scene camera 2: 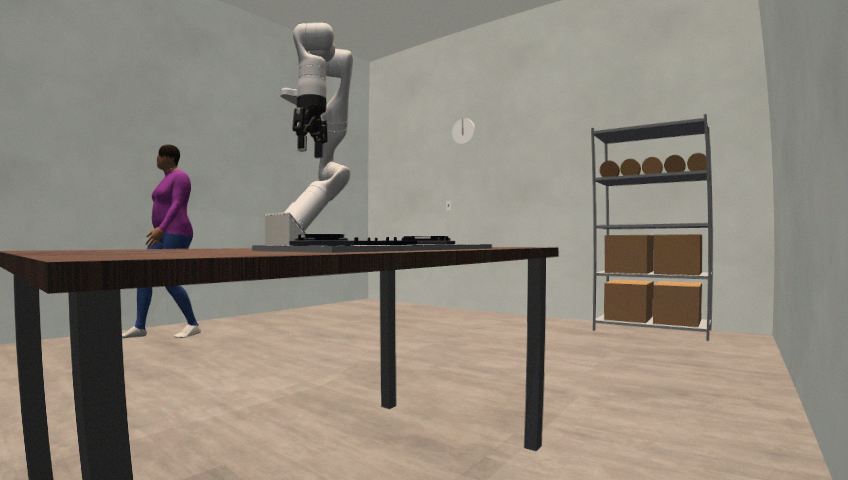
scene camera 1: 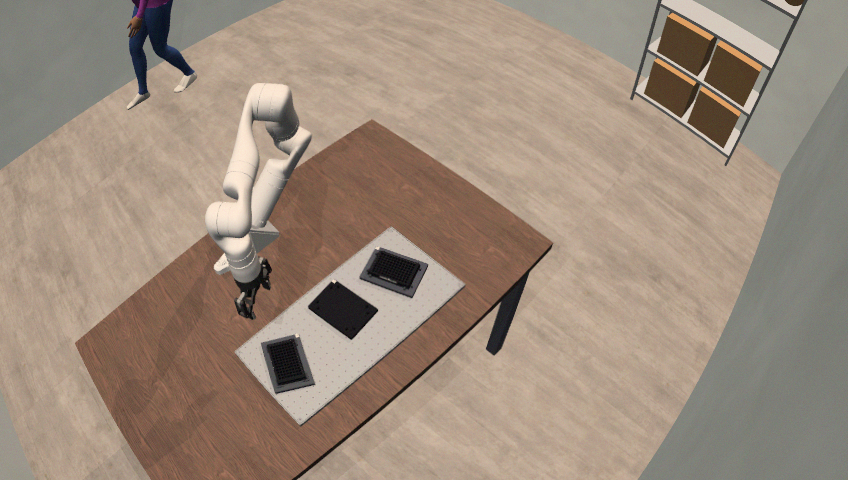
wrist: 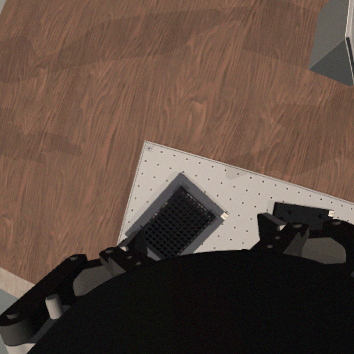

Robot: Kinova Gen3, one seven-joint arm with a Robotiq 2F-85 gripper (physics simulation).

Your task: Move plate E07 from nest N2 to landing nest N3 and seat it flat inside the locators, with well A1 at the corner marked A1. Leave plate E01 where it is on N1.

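Observation:
A black well plate (scene camera 1: 286, 360) (scene camera 2: 321, 236) (wrist: 177, 220) sits in a grey nest at the board's near-left end. Another black plate (scene camera 1: 395, 268) (scene camera 2: 429, 237) sits in a grey nest at the far-right end. I cannot read labels to tell which is E07 or E01. Between them is the empty black nest (scene camera 1: 343, 309) (wrist: 300, 212), so this is N3, with small locators and a white corner mark (scene camera 1: 334, 282) (wrist: 331, 213). My gripper (scene camera 1: 255, 298) (scene camera 2: 310, 151) (wrist: 200, 234) is open and empty, high above the table. The wrist view partly hides the near-left plate and N3.
The pale perforated board (scene camera 1: 380, 344) (wrist: 165, 160) lies on the wooden table (scene camera 1: 452, 196) (scene camera 2: 178, 267). The arm's base block (scene camera 1: 264, 236) (scene camera 2: 277, 227) stands behind the board. A person (scene camera 1: 157, 44) (scene camera 2: 172, 202) and a shelf rack (scene camera 1: 757, 89) (scene camera 2: 593, 237) are beyond the table.

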